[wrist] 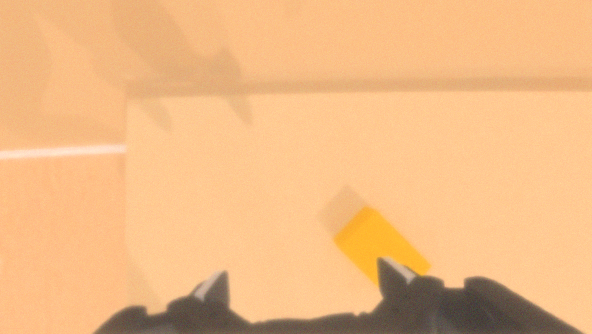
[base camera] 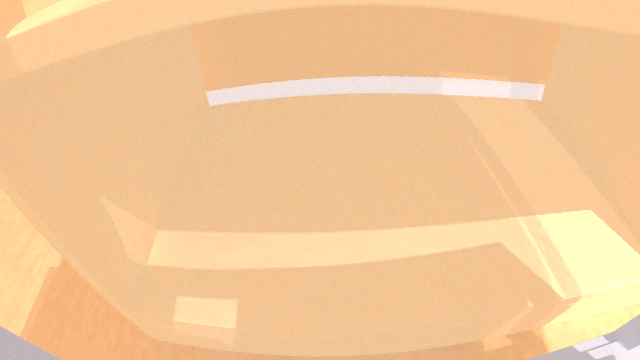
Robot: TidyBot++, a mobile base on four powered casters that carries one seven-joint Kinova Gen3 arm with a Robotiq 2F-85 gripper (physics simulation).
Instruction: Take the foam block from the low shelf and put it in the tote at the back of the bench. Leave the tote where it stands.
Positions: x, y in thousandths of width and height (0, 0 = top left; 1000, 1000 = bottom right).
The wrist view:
gripper: 513, 840
yellow foam block: 622, 705
low pale wooden shelf unit: 812, 549
